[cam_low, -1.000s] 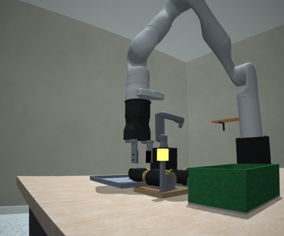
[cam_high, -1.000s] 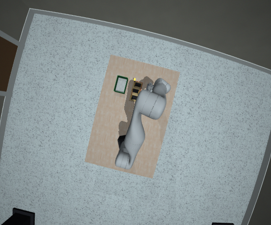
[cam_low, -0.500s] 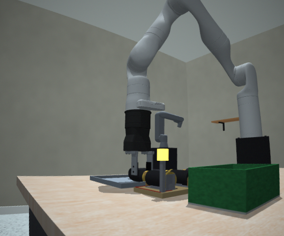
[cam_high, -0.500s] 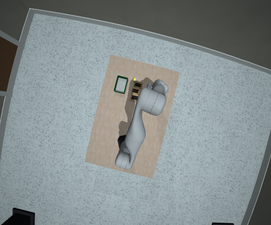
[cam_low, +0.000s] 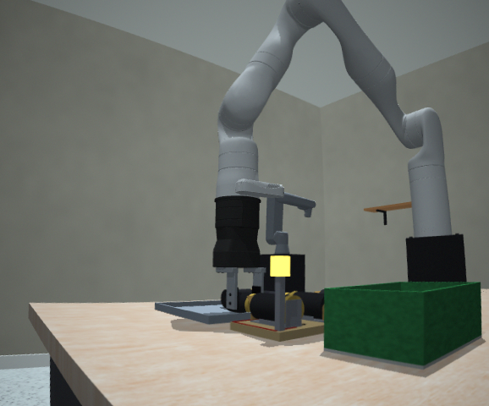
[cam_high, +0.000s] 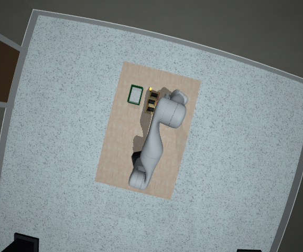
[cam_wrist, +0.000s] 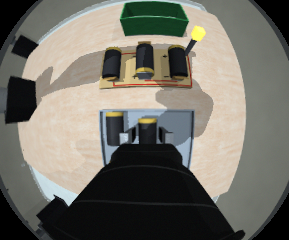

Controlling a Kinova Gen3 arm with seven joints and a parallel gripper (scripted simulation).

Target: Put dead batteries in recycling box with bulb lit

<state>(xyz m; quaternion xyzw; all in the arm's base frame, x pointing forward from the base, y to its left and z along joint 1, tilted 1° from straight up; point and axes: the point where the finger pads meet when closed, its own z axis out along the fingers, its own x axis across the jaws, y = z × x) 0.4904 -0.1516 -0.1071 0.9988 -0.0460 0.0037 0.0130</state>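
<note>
The grey tray lies 4 cm to the right of my hand, 3 cm below it and 1 cm behind it. Also, from my hand: green recycling box: 29 cm to the left, 5 cm ahead, 1 cm below.
</note>
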